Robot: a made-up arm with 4 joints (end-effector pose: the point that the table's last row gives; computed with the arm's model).
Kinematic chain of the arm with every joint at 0, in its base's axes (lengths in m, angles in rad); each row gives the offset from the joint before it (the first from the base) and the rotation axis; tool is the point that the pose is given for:
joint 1: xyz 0 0 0.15 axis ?
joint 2: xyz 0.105 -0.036 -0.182 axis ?
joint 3: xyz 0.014 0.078 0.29 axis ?
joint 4: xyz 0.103 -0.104 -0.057 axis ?
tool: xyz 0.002 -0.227 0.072
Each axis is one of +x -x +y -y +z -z.
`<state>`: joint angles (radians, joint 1 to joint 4).
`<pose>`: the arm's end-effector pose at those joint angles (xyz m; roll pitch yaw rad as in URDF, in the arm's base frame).
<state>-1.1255 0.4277 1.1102 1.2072</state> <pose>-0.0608 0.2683 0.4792 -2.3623 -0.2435 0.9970</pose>
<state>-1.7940 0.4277 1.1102 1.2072</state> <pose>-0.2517 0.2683 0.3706 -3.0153 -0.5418 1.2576</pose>
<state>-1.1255 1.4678 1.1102 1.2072</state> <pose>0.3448 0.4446 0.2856 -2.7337 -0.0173 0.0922</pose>
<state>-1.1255 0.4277 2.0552 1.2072</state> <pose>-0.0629 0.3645 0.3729 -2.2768 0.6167 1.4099</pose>
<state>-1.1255 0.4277 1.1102 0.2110</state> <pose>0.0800 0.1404 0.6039 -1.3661 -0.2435 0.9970</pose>
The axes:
joint 1: +y
joint 2: -x
joint 3: +z
joint 4: -x

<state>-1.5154 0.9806 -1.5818 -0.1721</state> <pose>0.0028 0.1713 -0.0726 1.7121 -0.0350 -2.5510</pose>
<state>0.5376 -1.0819 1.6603 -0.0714</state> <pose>0.4535 -0.1910 0.0440 0.9027 -0.9291 0.8970</pose>
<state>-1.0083 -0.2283 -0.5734 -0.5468</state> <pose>0.0719 -0.3298 0.1345 1.3700 -0.7012 -0.7637</pose>
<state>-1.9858 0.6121 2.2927 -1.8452</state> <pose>0.2378 0.1499 0.4007 -0.0999 0.4454 0.7487</pose>
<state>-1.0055 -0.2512 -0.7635 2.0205</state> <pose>-0.0622 -0.0901 0.4690 -1.1014 -0.5445 -0.8994</pose>
